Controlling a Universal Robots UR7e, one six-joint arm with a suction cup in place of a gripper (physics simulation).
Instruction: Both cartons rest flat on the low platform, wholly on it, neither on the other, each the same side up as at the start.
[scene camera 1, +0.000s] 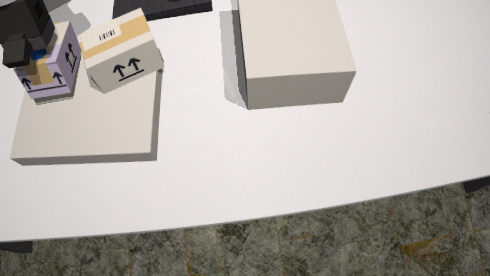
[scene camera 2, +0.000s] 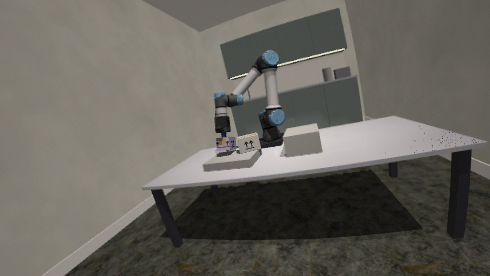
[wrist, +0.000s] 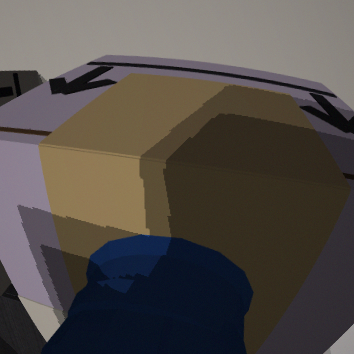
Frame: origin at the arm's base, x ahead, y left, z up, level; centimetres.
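Seen in the pictures: hand at its tool point: (scene camera 1: 41, 60) (scene camera 2: 224, 139) (wrist: 172, 236); arm's base at its link origin: (scene camera 2: 272, 137).
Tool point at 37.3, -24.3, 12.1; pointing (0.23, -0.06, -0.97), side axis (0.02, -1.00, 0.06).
Pixels of each thing's top centre, then the offset from my tool point to it, as dx, dy, dz. Level surfaces: height alone.
- lilac carton at its top centre: (scene camera 1: 35, 41) (scene camera 2: 224, 135) -3.3, -0.7, +2.2
- low platform at its top centre: (wrist: 113, 56) (scene camera 1: 82, 101) (scene camera 2: 232, 155) +4.2, +4.8, -10.5
- white carton at its top centre: (scene camera 1: 114, 36) (scene camera 2: 246, 135) -3.6, +14.8, -1.0
- large beige block at its top centre: (scene camera 1: 292, 21) (scene camera 2: 301, 129) -4.0, +49.3, -3.3
- white table at its surface level: dz -15.3
My suction gripper (scene camera 1: 38, 53) (scene camera 2: 223, 134) (wrist: 165, 280) has its blue cup on the taped top of the lilac carton (scene camera 1: 64, 70) (scene camera 2: 226, 145) (wrist: 90, 175). This carton's arrows point up, and a thin shadow under its front edge suggests a small gap above the low platform (scene camera 1: 95, 125) (scene camera 2: 225, 163). The white carton (scene camera 1: 107, 75) (scene camera 2: 248, 145) stands turned at the platform's back right, arrows up, looking slightly tilted. Its right corner reaches the platform's right edge; whether it overhangs is unclear. The cartons are close side by side; their contact is hidden.
A large beige block (scene camera 1: 300, 45) (scene camera 2: 302, 140) stands right of the platform on the white table (scene camera 1: 225, 165) (scene camera 2: 350, 152). The black arm base (scene camera 1: 165, 7) (scene camera 2: 271, 136) is behind the white carton. The table's front edge lies beyond the platform's near side.
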